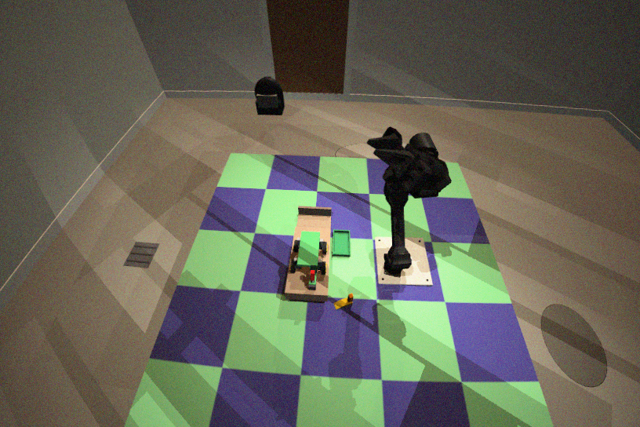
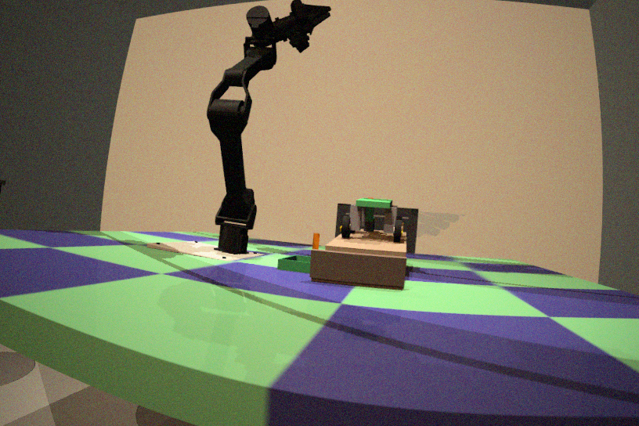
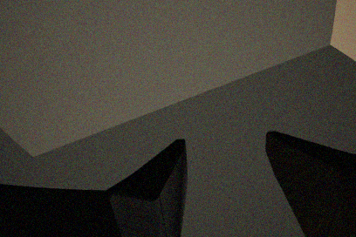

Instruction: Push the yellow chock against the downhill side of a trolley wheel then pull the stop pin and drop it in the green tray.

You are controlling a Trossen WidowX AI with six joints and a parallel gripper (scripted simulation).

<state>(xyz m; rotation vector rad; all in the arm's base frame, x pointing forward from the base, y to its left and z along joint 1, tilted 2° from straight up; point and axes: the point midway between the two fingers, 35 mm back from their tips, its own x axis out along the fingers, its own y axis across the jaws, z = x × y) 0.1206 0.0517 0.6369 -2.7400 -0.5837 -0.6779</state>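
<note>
Right now the yellow chock is 630 mm below my gripper tip, 110 mm to the left of it and 10 mm behind it. Round my gripper tip: green tray 660 mm below, 130 mm to the right, 50 mm ahead; then red-headed stop pin 520 mm below, 110 mm ahead, 100 mm to the left; then trolley 540 mm below, 150 mm ahead, 10 mm to the left.
</note>
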